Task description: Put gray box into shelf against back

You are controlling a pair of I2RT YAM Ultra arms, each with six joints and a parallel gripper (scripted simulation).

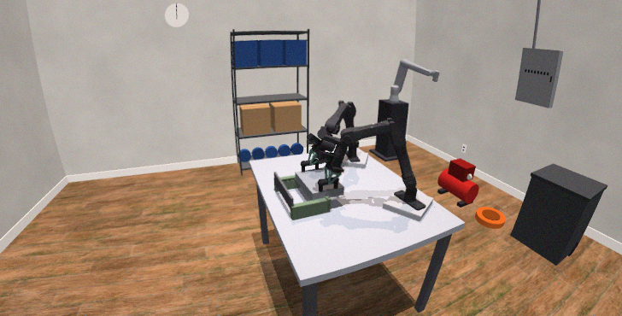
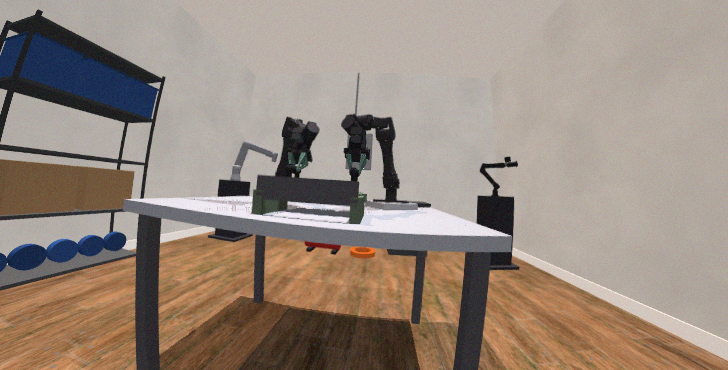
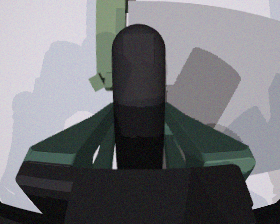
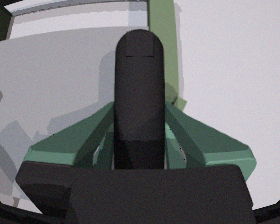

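The gray box lies 12 cm to the left of my right hand and 5 cm below it. The rest, counted from my right hand: dark back plate 20 cm ahead, 13 cm to the left, 7 cm below.
My left gripper is now 12 cm to the left of the gray box and 5 cm above it. Also, from my left hand: dark back plate (21 cm ahead, 12 cm to the right, 7 cm below).
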